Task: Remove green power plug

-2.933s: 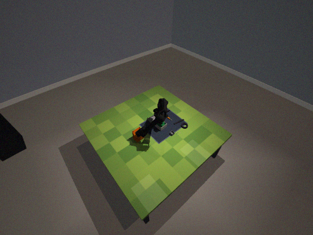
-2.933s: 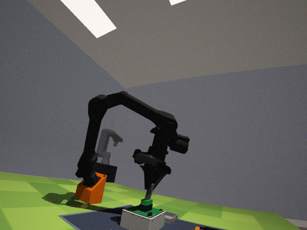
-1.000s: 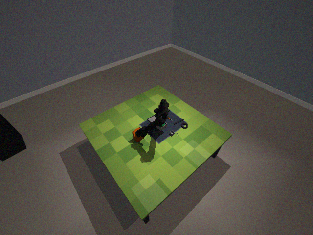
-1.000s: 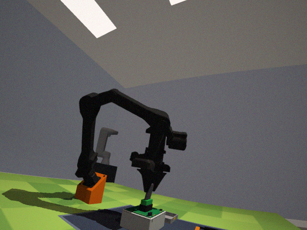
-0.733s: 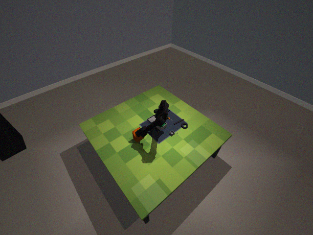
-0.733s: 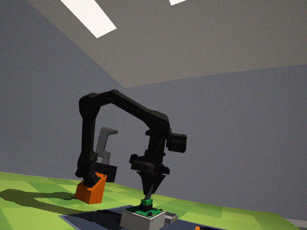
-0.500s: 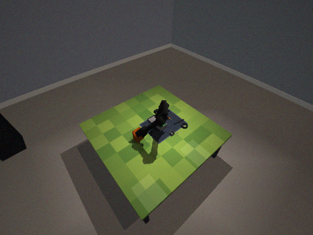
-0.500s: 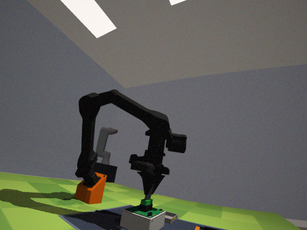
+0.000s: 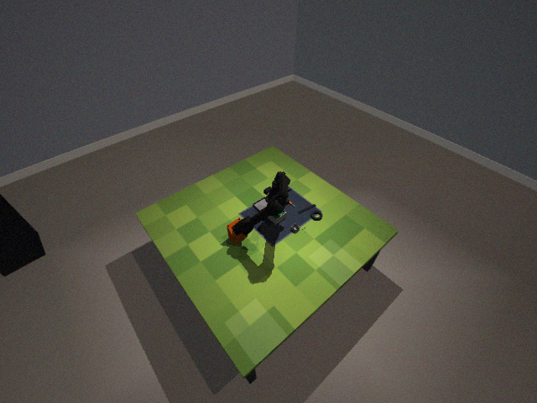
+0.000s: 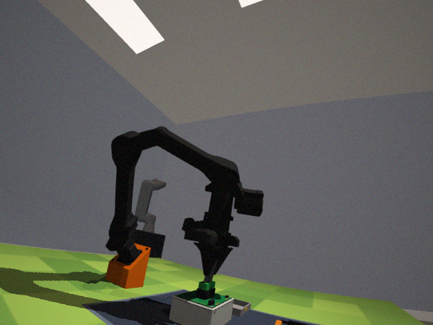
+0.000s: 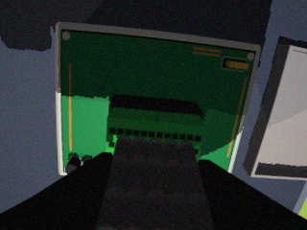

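The green power plug is 20 mm below my gripper tip. Round my gripper tip: dark mat (50 mm ahead, 100 mm below); then dark bar (210 mm ahead, 110 mm to the right, 100 mm below).
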